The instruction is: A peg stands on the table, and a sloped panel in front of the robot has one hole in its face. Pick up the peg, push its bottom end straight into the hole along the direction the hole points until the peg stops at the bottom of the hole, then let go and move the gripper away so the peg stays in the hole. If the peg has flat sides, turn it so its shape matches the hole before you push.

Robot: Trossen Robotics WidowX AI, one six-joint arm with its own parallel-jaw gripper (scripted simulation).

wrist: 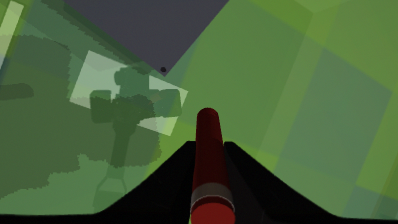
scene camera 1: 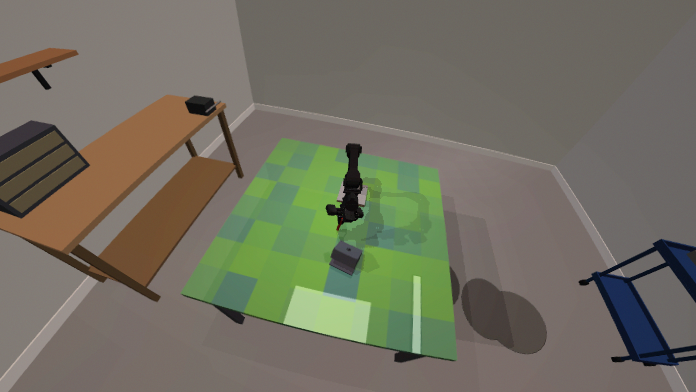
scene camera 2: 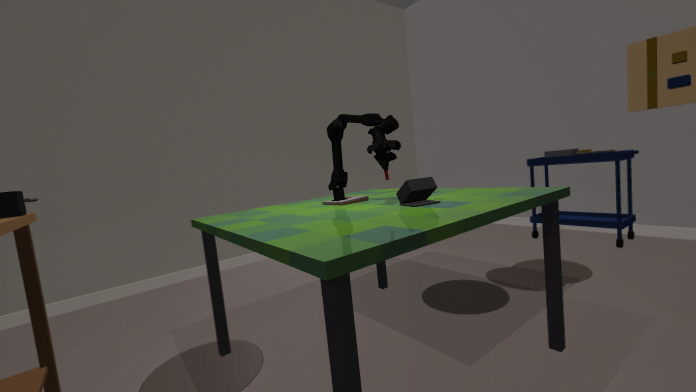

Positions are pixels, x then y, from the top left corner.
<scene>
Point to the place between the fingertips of my gripper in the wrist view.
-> At 209, 149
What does my gripper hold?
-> A round red peg.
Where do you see a dark grey sloped panel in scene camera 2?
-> At 413, 190
</scene>
